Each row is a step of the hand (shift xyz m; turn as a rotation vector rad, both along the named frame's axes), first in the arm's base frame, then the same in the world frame.
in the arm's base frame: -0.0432 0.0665 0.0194 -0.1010 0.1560 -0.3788
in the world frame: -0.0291 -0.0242 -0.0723 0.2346 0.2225 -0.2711
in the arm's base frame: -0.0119 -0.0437 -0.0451 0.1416 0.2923 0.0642
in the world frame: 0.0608 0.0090 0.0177 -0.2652 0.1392 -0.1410
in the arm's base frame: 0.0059 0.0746 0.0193 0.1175 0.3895 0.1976
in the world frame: -0.0559 0.0125 -0.0519 -0.4008 0.0621 -0.2002
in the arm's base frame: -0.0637 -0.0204 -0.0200 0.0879 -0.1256 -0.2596
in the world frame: 0.0543 -0.0371 -0.0234 0.2114 0.1967 0.0867
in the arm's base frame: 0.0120 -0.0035 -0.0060 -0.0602 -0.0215 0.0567
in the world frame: 0.0006 0.0113 0.0080 -0.0015 -0.0854 -0.0022
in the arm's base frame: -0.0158 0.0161 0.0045 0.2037 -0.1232 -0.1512
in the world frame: -0.0045 -0.0095 -0.0205 0.0796 0.2070 0.1742
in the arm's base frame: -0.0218 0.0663 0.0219 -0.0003 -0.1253 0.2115
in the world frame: -0.0407 -0.0109 -0.0598 -0.0848 -0.1746 0.1508
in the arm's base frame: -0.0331 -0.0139 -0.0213 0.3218 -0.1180 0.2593
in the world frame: 0.0378 -0.0130 -0.0121 -0.2706 0.0211 0.3332
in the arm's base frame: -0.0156 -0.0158 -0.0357 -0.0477 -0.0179 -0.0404
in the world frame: 0.0410 0.0081 -0.0045 0.0602 -0.0118 -0.0215
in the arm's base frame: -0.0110 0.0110 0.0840 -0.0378 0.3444 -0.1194
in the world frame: -0.0608 -0.0598 0.0053 -0.0792 0.1493 -0.3252
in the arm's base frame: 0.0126 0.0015 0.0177 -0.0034 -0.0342 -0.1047
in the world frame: -0.0192 -0.0024 0.0100 0.0944 0.0568 0.0005
